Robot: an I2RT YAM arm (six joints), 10 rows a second.
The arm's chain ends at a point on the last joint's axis. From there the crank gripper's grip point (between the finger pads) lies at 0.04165 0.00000 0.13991 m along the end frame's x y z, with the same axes.
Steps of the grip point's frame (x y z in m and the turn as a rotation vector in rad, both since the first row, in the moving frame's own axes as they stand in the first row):
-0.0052, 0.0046, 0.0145, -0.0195, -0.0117, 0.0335
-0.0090, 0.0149, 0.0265, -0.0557, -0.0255, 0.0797
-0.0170, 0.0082, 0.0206, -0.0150, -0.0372, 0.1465
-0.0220, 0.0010, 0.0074, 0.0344, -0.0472, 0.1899
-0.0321, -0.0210, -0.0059, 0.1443, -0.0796, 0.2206
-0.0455, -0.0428, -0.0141, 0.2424, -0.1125, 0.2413
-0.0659, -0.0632, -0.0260, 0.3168, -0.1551, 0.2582
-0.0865, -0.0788, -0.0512, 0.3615, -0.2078, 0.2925
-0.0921, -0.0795, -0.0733, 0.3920, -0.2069, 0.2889
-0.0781, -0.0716, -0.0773, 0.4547, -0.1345, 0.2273
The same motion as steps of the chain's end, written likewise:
-0.0035, 0.0005, 0.0141, -0.0195, -0.0117, 0.0335
-0.0050, 0.0039, 0.0258, -0.0557, -0.0255, 0.0797
-0.0112, 0.0004, 0.0192, -0.0150, -0.0372, 0.1465
-0.0151, -0.0014, 0.0055, 0.0344, -0.0472, 0.1899
-0.0222, -0.0087, -0.0079, 0.1443, -0.0796, 0.2206
-0.0327, -0.0170, -0.0149, 0.2424, -0.1125, 0.2413
-0.0487, -0.0269, -0.0254, 0.3168, -0.1551, 0.2582
-0.0633, -0.0364, -0.0497, 0.3615, -0.2078, 0.2925
-0.0697, -0.0329, -0.0704, 0.3920, -0.2069, 0.2889
-0.0658, -0.0166, -0.0694, 0.4547, -0.1345, 0.2273

